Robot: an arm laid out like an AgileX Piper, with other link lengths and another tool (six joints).
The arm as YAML. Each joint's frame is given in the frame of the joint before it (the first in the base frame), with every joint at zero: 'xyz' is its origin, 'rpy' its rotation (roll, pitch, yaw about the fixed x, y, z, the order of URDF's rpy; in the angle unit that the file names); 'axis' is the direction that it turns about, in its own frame. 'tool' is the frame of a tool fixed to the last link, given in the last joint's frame.
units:
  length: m
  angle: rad
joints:
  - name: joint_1
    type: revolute
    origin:
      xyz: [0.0, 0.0, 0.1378]
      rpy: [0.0, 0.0, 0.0]
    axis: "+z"
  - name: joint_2
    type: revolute
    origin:
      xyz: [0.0, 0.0, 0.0]
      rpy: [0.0, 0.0, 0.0]
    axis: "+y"
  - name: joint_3
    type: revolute
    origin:
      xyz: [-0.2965, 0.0, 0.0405]
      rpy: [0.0, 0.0, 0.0]
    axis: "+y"
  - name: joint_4
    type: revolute
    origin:
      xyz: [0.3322, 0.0, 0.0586]
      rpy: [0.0, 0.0, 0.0]
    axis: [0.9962, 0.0, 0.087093]
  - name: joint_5
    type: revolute
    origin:
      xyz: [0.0, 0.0, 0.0]
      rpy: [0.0, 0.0, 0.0]
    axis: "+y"
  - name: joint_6
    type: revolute
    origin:
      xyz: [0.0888, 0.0, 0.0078]
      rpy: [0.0, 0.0, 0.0]
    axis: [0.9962, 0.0, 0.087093]
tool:
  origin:
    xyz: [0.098, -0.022, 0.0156]
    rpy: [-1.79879, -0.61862, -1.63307]
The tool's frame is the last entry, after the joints.
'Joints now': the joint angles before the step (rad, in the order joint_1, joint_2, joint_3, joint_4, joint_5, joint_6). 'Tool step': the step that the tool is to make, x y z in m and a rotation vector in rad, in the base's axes. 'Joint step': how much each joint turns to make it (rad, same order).
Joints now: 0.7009 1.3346 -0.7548 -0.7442 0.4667 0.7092
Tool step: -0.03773 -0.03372 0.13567 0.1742 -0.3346 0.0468
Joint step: 0.0000 -0.4123 0.0624 -0.0927 -0.0261 0.0001
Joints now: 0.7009 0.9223 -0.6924 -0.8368 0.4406 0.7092
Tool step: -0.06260 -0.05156 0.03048 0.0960 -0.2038 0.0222
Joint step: 0.0000 -0.3998 0.1988 -0.0588 -0.0258 0.0000
